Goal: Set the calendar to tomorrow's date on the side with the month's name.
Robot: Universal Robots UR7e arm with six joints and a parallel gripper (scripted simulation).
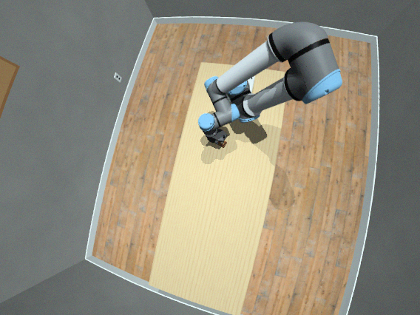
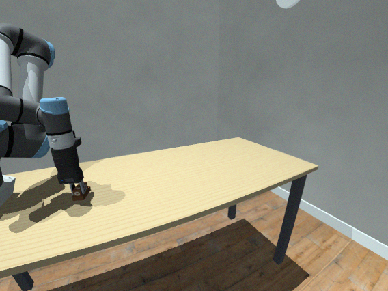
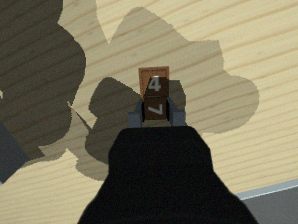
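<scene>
My gripper is now 3 cm above the dark brown calendar tray and 2 cm to the right of it.
</scene>
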